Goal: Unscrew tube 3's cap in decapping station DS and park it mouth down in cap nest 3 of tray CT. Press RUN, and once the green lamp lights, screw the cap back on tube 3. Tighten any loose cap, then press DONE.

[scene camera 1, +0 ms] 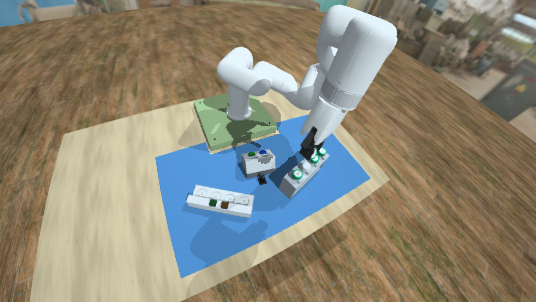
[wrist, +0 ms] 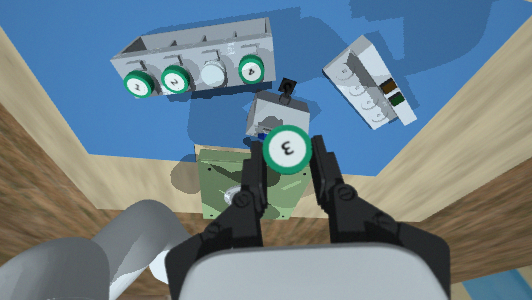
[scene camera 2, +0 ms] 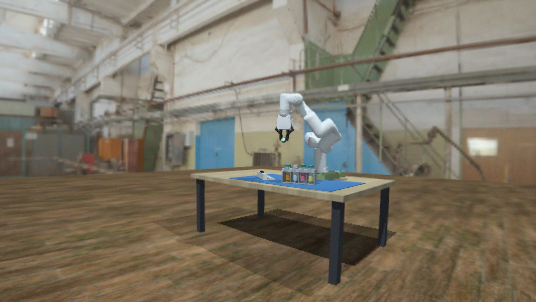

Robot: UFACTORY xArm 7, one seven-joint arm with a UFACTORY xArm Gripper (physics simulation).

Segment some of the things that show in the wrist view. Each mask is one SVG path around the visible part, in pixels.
My gripper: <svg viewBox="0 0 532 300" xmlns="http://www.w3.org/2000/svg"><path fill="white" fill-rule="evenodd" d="M450 248L441 237L404 222L397 222L384 211L360 198L353 186L344 183L335 153L326 151L322 135L314 135L311 138L313 153L309 165L317 204L321 206L321 210L328 214L331 244L263 247L260 218L268 207L267 165L263 157L263 143L258 140L252 141L251 159L243 160L241 188L233 196L231 205L216 217L202 233L197 233L169 250L164 258L164 265L171 300L451 300Z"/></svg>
A cap 3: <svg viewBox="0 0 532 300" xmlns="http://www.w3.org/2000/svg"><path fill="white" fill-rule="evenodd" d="M281 125L272 129L265 137L263 157L273 171L282 175L293 175L303 170L310 162L313 153L312 142L303 129L294 125Z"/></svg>
